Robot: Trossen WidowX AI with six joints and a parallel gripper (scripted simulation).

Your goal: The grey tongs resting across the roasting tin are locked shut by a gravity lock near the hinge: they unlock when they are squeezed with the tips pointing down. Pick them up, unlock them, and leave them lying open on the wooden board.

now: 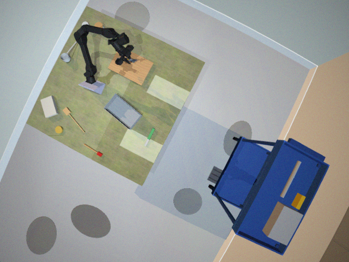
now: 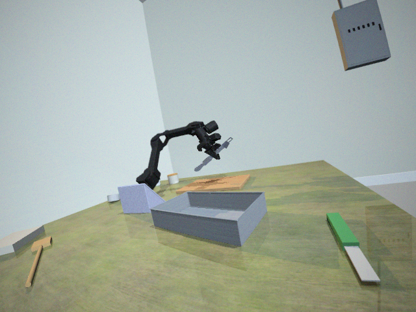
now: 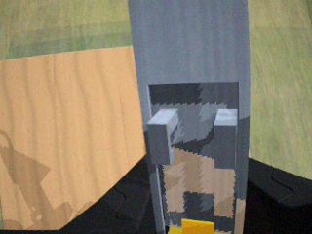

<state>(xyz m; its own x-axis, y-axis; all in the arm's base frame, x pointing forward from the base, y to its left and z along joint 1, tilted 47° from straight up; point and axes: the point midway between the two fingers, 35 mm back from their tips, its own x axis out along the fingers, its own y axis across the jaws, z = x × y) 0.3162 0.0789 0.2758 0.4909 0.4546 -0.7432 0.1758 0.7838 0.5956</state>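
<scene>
Now: gripper tip 20 mm past the yellow lock piece, 10 mm to the right of it and 30 mm below it. The rest, counted from my gripper tip: roasting tin 40 mm ahead, 400 mm to the right, 110 mm below; then green-handled knife 340 mm ahead, 550 mm to the right, 130 mm below; then wooden board 60 mm behind, 30 mm to the left, 130 mm below.
</scene>
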